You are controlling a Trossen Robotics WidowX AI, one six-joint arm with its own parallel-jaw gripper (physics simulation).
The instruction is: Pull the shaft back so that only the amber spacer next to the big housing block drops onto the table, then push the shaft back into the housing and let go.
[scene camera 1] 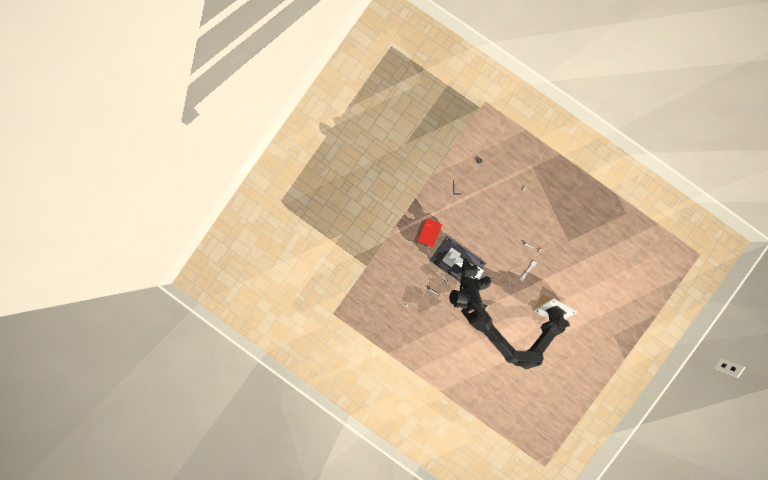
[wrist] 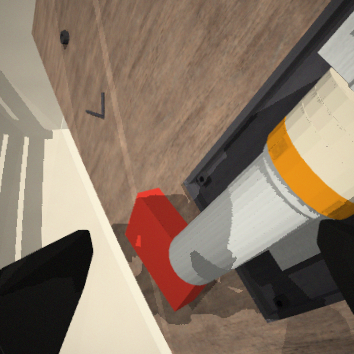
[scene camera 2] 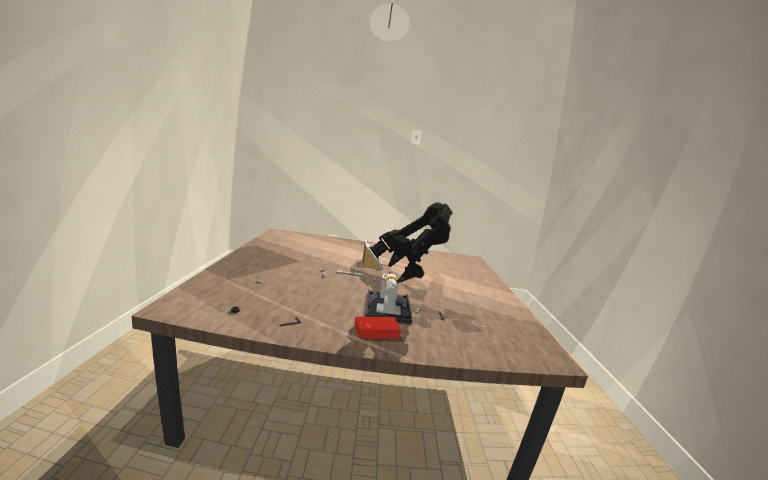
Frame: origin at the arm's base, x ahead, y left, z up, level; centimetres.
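Seen in the pictures: gripper, fingertip midpoint: [scene camera 1: 463, 264] [wrist: 205, 236] [scene camera 2: 393, 274]; arm's base at its link origin: [scene camera 1: 556, 311] [scene camera 2: 373, 252].
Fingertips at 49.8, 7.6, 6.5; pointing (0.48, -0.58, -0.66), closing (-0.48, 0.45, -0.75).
Note:
Pixels of each thing's middle, then the offset from my fingertips to it, as dx, dy, dz.
- amber spacer at the middle of its body: [wrist: 320, 162] [scene camera 2: 391, 282] -3.4, -0.2, -4.2
- red block at the middle of its body: [wrist: 165, 247] [scene camera 2: 377, 327] [scene camera 1: 429, 232] +19.8, -3.7, -10.6
- hex key at the middle of its body: [wrist: 93, 102] [scene camera 2: 288, 321] [scene camera 1: 457, 188] +21.4, -29.7, -11.9
- dark nut at the middle of its body: [wrist: 64, 36] [scene camera 2: 235, 309] [scene camera 1: 479, 160] +20.2, -46.9, -11.6
- spanner at the middle of its body: [scene camera 2: 350, 273] [scene camera 1: 527, 271] -30.4, -16.5, -11.8
The amber spacer [scene camera 2: 390, 276] [wrist: 300, 175] is a ring sitting against the wider end of the grey housing [scene camera 2: 389, 297] [wrist: 240, 225], whose round barrel slants across the wrist view. Cream spacers [wrist: 325, 117] adjoin the amber one, and a pale block [wrist: 342, 47] lies beyond them at the upper right of the wrist view. The shaft is not seen apart from these parts. The assembly stands on a dark base [scene camera 1: 447, 241] [scene camera 2: 406, 318] [wrist: 245, 127]. My gripper [scene camera 1: 473, 272] [scene camera 2: 396, 272] [wrist: 205, 236] is open and empty. In the wrist view its fingers stand wide, one on each side of the barrel.
A red block [scene camera 1: 429, 232] [scene camera 2: 377, 328] [wrist: 152, 247] lies beside the base, toward the near table edge in scene camera 2. A hex key [scene camera 1: 453, 189] [scene camera 2: 291, 323] [wrist: 103, 107], a dark nut [scene camera 1: 478, 160] [scene camera 2: 235, 309] [wrist: 64, 37], a spanner [scene camera 1: 527, 270] [scene camera 2: 349, 273] and small screws lie around.

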